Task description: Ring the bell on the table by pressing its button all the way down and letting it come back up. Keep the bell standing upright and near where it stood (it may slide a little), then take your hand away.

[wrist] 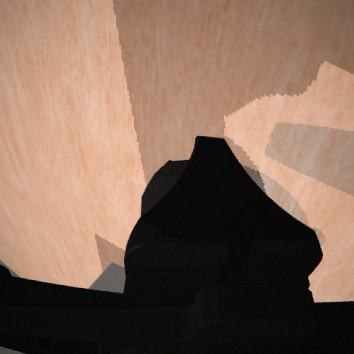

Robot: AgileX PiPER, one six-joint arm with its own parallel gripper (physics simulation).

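My gripper point(207, 153) is a black silhouette rising from the bottom of the wrist view to a single narrow tip near the middle. Its fingers are together, with no gap showing between them. The bell point(159, 186) is a dark rounded shape behind the gripper, and part of its edge shows left of the tip. Most of the bell and its button are hidden by the gripper. Whether the tip touches the button cannot be seen. A rounded shadow lies on the table to the right of the bell.
The light wood-grained table point(60, 125) carries a broad shadow running up from the bell and another grey shadow at the right. A small part of a grey block-like object point(110, 280) shows at lower left, partly hidden by the black gripper body.
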